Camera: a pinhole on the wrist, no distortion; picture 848 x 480 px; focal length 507.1 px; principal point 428.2 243.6 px. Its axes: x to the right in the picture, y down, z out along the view. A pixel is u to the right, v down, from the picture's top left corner.
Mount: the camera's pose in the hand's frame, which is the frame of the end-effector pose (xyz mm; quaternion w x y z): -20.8 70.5 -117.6 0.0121 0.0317 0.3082 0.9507
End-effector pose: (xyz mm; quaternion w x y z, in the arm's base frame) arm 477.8 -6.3 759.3 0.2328 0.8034 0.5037 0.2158
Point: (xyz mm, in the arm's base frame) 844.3 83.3 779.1
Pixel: 106 301
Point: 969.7 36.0 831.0
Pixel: 178 192
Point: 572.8 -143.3 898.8
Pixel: 645 35
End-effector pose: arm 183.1 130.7 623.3 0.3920 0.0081 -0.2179 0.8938
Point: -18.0 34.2 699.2
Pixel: 263 372
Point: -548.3 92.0 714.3
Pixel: outside the picture
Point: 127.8 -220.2 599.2
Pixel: 792 229
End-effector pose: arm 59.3 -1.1 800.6 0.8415 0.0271 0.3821 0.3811
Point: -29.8 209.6 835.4
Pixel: 207 145
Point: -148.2 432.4 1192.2
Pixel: 483 79
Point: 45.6 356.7 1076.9
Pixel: 379 243
